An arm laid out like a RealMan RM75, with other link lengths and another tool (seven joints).
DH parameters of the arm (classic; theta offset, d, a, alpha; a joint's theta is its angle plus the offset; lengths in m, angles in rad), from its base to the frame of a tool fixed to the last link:
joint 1: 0 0.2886 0 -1.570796
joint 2: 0 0 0 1.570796
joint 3: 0 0.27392 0 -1.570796
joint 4: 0 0 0 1.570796
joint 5: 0 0.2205 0 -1.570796
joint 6: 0 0 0 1.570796
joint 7: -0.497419 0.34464 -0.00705 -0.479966
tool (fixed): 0 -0.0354 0 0
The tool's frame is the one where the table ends.
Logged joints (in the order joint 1, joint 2, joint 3, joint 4, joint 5, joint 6, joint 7), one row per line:
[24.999, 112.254, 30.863, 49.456, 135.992, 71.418, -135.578]
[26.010, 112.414, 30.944, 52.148, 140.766, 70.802, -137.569]
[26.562, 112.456, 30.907, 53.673, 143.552, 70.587, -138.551]
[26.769, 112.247, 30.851, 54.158, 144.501, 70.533, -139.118]
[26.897, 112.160, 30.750, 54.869, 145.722, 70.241, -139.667]
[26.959, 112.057, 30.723, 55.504, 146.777, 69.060, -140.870]
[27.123, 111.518, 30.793, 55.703, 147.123, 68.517, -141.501]
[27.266, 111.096, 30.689, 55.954, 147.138, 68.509, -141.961]
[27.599, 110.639, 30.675, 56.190, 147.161, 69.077, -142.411]
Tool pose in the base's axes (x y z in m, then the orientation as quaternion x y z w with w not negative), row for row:
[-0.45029, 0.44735, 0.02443, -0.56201, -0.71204, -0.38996, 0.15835]
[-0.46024, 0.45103, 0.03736, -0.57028, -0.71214, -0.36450, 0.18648]
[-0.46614, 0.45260, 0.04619, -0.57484, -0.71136, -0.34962, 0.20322]
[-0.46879, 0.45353, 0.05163, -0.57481, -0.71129, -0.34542, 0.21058]
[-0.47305, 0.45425, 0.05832, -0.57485, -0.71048, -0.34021, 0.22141]
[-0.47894, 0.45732, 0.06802, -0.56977, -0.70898, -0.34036, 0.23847]
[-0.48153, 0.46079, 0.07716, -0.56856, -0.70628, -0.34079, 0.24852]
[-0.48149, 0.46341, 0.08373, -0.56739, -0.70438, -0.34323, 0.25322]
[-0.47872, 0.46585, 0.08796, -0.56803, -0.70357, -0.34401, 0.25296]
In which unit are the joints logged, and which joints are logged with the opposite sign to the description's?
The joints are logged in degrees. Opposite sign: joint 1, joint 2.
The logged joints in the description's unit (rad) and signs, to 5 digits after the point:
[-0.43631, -1.95920, 0.53866, 0.86317, 2.37351, 1.24648, -2.36628]
[-0.45396, -1.96199, 0.54007, 0.91015, 2.45683, 1.23573, -2.40103]
[-0.46359, -1.96273, 0.53943, 0.93677, 2.50546, 1.23198, -2.41817]
[-0.46721, -1.95908, 0.53845, 0.94524, 2.52202, 1.23103, -2.42807]
[-0.46944, -1.95756, 0.53669, 0.95764, 2.54333, 1.22594, -2.43765]
[-0.47052, -1.95576, 0.53622, 0.96873, 2.56174, 1.20532, -2.45865]
[-0.47339, -1.94636, 0.53744, 0.97220, 2.56778, 1.19585, -2.46966]
[-0.47588, -1.93899, 0.53562, 0.97658, 2.56804, 1.19571, -2.47769]
[-0.48169, -1.93101, 0.53538, 0.98070, 2.56844, 1.20562, -2.48554]

